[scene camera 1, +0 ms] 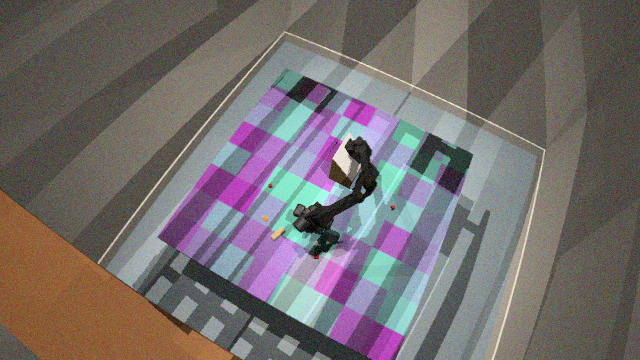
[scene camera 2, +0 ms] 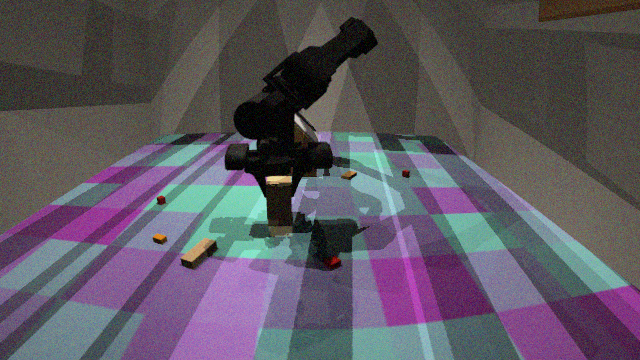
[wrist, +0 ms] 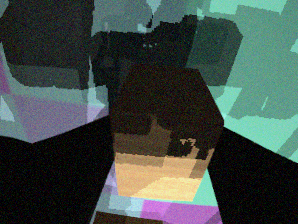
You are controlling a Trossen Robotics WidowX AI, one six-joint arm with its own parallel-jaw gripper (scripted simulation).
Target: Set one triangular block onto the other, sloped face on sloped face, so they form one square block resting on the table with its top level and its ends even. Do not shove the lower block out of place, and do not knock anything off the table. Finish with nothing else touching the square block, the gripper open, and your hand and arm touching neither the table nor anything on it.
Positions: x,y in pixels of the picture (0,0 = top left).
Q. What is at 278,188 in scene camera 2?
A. A brown triangular block.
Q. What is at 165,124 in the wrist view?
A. A brown triangular block.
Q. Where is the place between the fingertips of my gripper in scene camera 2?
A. At 279,196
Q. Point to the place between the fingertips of my gripper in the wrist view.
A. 162,123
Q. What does my gripper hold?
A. A brown triangular block.
